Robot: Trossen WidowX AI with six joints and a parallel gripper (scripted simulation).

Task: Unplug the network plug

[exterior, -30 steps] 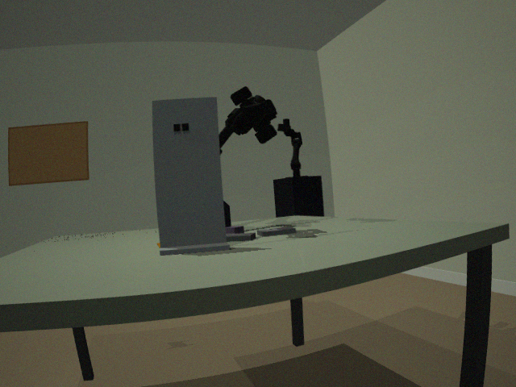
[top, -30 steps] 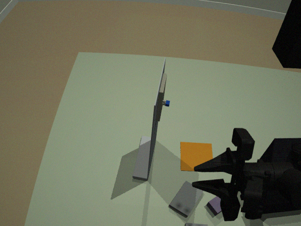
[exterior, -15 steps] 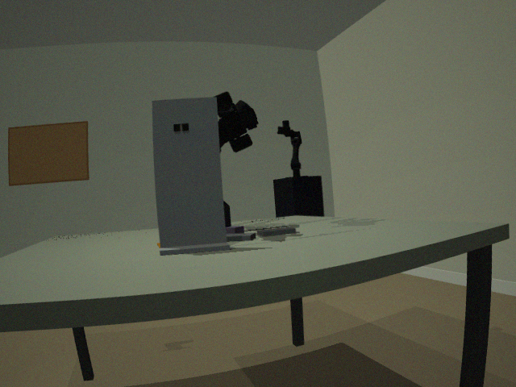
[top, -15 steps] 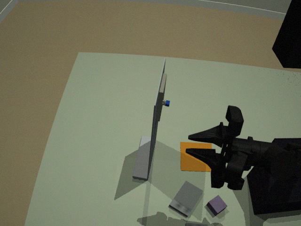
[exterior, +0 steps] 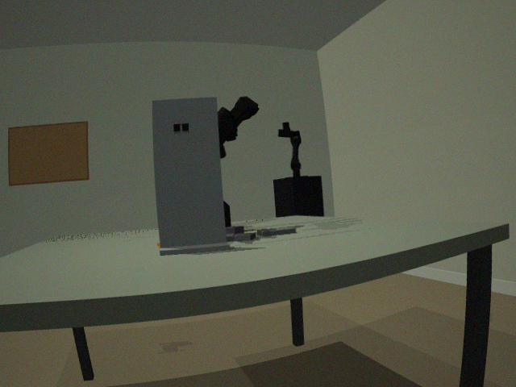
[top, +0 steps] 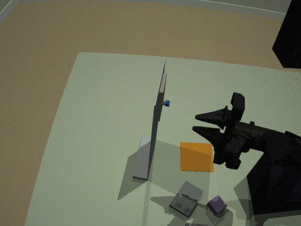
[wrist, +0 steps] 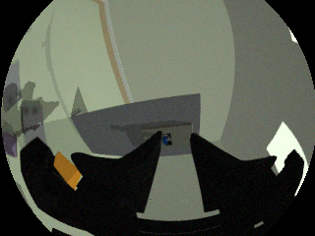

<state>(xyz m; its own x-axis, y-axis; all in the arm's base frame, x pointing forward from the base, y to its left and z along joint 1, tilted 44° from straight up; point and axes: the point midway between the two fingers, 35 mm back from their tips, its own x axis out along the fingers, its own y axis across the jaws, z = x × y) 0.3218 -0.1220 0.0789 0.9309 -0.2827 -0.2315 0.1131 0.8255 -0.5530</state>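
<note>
Now: the network plug 60 mm ahead of my gripper tip, 90 mm to the right of it and 20 mm below it. The rest, counted from my gripper tip: orange marked square 90 mm behind, 90 mm to the right, 330 mm below; grey upright panel 80 mm ahead, 100 mm to the right, 150 mm below; purple block 120 mm behind, 110 mm to the left, 320 mm below.
</note>
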